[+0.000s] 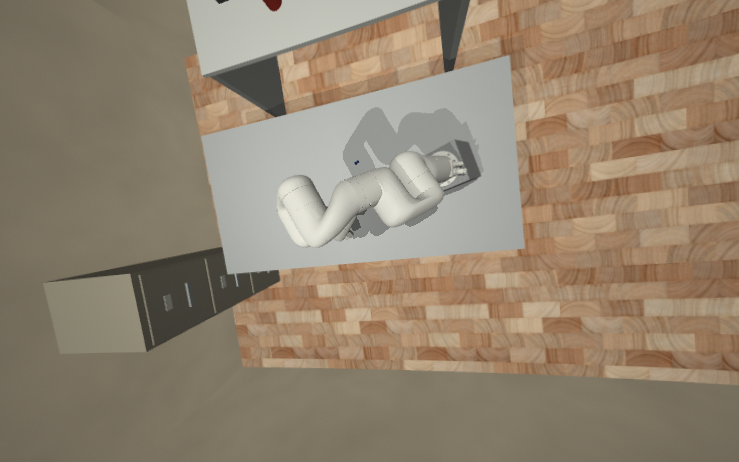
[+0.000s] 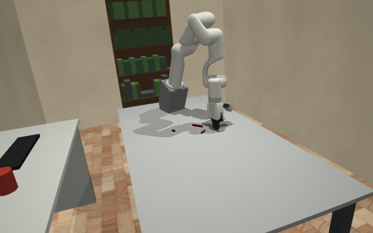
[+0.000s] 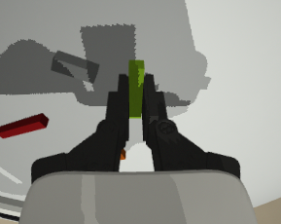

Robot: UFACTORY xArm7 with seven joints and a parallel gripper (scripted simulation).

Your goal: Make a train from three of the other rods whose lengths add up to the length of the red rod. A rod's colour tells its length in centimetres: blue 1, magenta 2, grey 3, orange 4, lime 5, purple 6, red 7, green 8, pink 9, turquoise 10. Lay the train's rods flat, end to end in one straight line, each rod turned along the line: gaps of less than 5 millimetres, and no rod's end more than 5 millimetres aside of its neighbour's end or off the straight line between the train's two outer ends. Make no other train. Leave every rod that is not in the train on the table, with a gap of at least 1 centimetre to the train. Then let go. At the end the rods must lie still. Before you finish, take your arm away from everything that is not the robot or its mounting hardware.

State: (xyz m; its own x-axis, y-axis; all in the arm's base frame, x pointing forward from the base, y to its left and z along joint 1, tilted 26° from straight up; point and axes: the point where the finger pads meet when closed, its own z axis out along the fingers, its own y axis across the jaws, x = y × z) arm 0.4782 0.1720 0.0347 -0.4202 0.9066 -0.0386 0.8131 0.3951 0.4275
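Now: hand 5 cm past the grey rod and 2 cm above it. Round my hand: lime rod: 2 cm below; orange rod: 2 cm ahead, 9 cm to the right, 2 cm below; red rod: 8 cm behind, 10 cm to the right, 2 cm below.
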